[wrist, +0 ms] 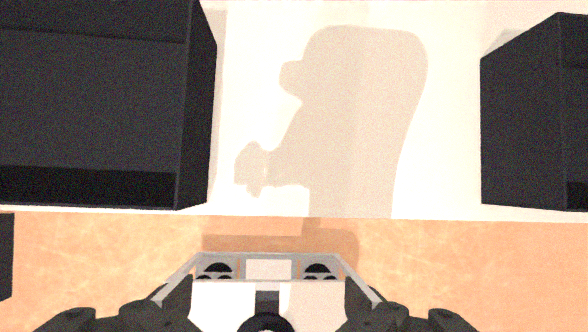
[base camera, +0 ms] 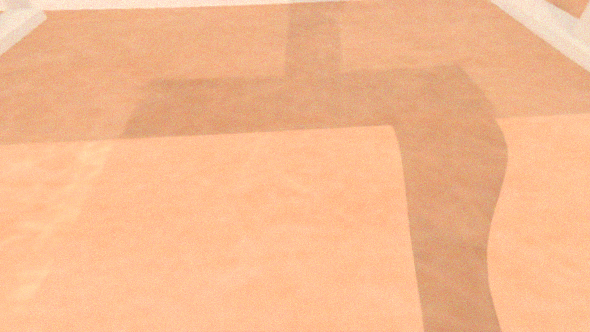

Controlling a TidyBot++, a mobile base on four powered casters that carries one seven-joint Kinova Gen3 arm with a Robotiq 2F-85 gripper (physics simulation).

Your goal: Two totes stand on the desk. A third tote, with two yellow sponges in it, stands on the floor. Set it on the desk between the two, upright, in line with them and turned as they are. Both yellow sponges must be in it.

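In the wrist view two black totes stand on the white desk: one tote at the left and one tote at the right, cut off by the frame, with a wide gap between them. A dark thing at the left edge, over the floor, shows in part; it may be the third tote, but I cannot tell. The yellow sponges do not show. My gripper is open and empty, its fingers at the bottom of the wrist view, on the near side of the desk's front edge.
Shadows of the arm fall on the desk between the totes and on the tan floor. A grey and white body, apparently my base, shows below the fingers. White beams stand at both top corners of the base view.
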